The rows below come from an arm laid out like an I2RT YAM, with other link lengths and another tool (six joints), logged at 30 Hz.
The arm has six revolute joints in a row. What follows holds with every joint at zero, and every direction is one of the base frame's.
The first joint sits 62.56 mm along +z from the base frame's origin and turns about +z.
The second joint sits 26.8 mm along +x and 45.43 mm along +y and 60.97 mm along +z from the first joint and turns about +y.
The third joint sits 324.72 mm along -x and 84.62 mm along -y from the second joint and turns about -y.
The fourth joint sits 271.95 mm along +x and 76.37 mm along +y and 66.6 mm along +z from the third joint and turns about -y.
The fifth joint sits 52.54 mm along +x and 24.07 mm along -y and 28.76 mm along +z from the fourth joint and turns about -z.
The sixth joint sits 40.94 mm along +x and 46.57 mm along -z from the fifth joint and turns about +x.
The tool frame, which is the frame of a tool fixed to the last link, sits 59 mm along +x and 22 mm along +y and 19 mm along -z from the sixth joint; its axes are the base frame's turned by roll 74.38, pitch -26.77 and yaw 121.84 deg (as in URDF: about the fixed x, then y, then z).
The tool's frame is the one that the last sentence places.
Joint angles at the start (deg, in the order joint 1, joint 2, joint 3, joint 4, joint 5, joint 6):
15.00 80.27 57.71 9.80 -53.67 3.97
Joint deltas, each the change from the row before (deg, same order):
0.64 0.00 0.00 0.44 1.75 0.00
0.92 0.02 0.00 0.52 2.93 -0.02
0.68 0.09 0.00 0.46 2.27 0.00
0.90 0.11 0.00 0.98 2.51 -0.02
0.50 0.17 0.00 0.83 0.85 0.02
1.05 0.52 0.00 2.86 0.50 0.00
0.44 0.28 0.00 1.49 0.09 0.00
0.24 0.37 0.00 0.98 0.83 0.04
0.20 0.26 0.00 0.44 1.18 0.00
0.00 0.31 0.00 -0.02 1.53 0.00
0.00 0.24 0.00 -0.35 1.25 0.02
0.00 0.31 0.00 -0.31 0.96 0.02
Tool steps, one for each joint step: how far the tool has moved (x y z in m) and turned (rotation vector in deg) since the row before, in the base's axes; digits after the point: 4 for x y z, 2 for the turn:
0.0013 0.0029 0.0000 -0.25 -0.52 -1.07
0.0025 0.0039 -0.0003 -0.46 -0.67 -1.94
0.0023 0.0029 -0.0005 -0.33 -0.49 -1.54
0.0024 0.0040 0.0003 -0.20 -0.99 -1.56
0.0010 0.0027 0.0003 0.07 -0.66 -0.34
0.0014 0.0068 0.0021 0.70 -2.24 0.56
0.0007 0.0031 0.0011 0.40 -1.14 0.35
0.0026 0.0017 -0.0005 0.15 -0.57 -0.59
0.0026 0.0010 -0.0009 -0.05 -0.21 -0.97
0.0037 -0.0004 -0.0021 -0.26 0.26 -1.52
0.0027 -0.0005 -0.0023 -0.32 0.52 -1.24
0.0025 -0.0002 -0.0026 -0.31 0.56 -0.96

